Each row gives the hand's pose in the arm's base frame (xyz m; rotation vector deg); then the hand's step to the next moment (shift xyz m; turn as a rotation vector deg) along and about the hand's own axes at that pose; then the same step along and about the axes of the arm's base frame.
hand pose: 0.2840 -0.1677 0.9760 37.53 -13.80 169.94
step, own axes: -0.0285 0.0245 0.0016 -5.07 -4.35 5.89
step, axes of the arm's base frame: 0.0233 -0.0260 -0.0139 7.54 2.96 3.70
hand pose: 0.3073 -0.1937 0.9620 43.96 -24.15 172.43
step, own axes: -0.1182 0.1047 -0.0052 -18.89 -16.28 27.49
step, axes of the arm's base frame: 0.0940 -0.0926 -0.0869 30.71 9.65 18.48
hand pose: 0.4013 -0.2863 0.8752 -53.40 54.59 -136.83
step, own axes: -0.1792 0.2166 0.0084 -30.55 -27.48 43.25
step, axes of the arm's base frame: 0.1561 -0.0496 -0.2286 48.67 16.94 30.06
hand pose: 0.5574 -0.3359 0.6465 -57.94 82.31 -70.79
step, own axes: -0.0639 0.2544 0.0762 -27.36 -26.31 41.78
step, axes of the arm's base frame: 0.0864 0.0838 -0.2452 46.58 14.31 28.49
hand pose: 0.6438 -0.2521 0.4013 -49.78 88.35 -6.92
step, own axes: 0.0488 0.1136 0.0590 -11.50 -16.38 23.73
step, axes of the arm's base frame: 0.0063 0.0761 -0.1137 27.45 4.78 13.69
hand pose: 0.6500 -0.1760 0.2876 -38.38 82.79 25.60
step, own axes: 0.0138 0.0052 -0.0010 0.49 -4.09 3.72
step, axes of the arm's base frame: -0.0028 0.0016 -0.0144 5.51 -0.64 0.10
